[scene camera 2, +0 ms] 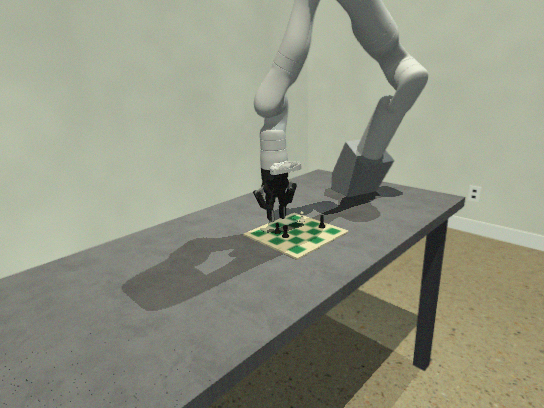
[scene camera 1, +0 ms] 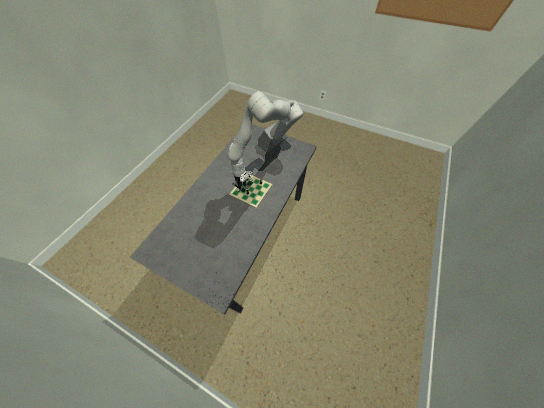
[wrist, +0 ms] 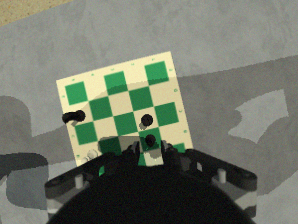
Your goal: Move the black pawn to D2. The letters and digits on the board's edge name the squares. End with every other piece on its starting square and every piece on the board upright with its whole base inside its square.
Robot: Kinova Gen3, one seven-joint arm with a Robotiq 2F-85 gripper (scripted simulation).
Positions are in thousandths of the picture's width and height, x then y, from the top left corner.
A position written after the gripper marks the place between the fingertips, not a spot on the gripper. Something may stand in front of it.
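Note:
The gripper (scene camera 2: 508,538) is visible, and the wrist view shows it too (wrist: 505,658). A green-and-cream chessboard (scene camera 2: 560,585) is part of the scene as well, and it also appears in the wrist view (wrist: 384,444).

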